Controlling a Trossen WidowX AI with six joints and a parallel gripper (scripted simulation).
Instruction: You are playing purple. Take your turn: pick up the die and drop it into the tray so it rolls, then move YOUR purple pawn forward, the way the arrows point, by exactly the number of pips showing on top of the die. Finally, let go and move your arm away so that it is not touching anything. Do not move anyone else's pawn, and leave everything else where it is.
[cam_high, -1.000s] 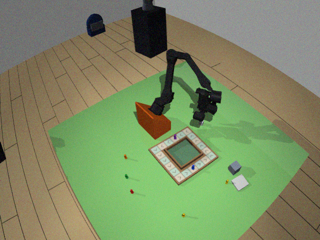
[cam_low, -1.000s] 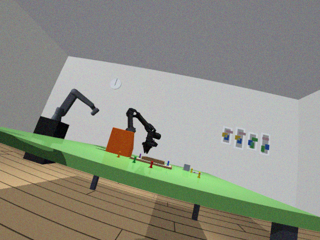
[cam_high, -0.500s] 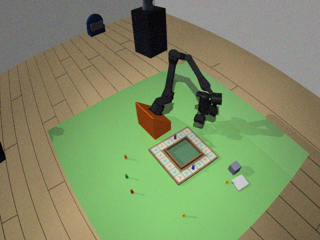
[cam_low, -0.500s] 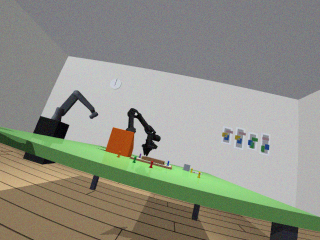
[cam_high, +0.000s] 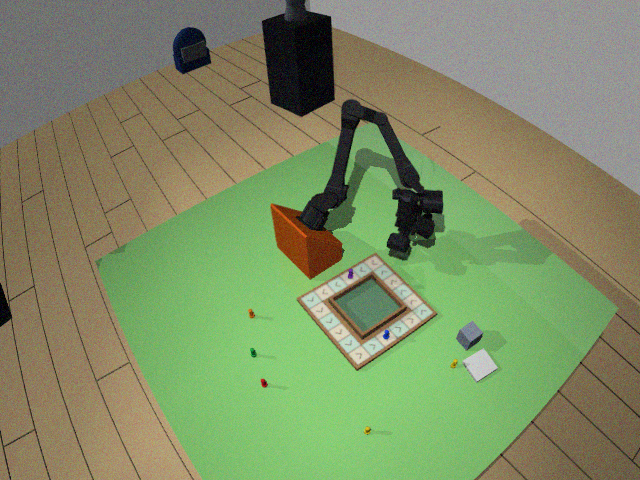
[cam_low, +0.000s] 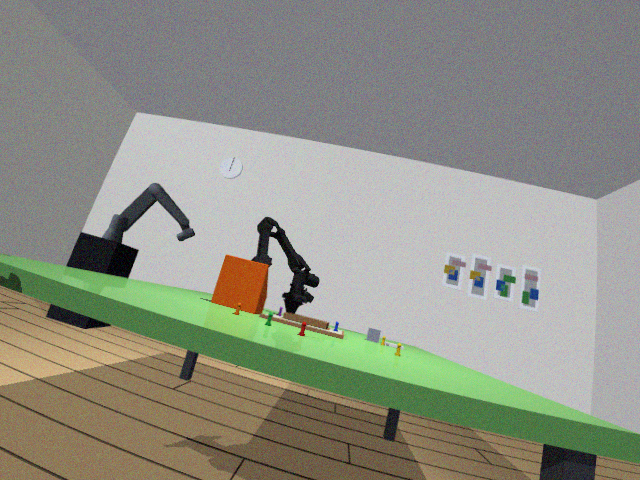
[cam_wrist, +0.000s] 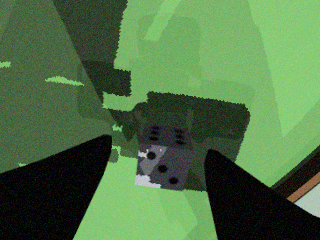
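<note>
My gripper tip is now 4 cm past the purple pawn, 20 cm to the left of it and 2 cm below it. The rest, counted from my gripper tip: blue pawn: 17 cm ahead, 29 cm to the right, 2 cm above; die: right at my gripper tip; green tray: 7 cm ahead, 25 cm to the right, 1 cm below.
</note>
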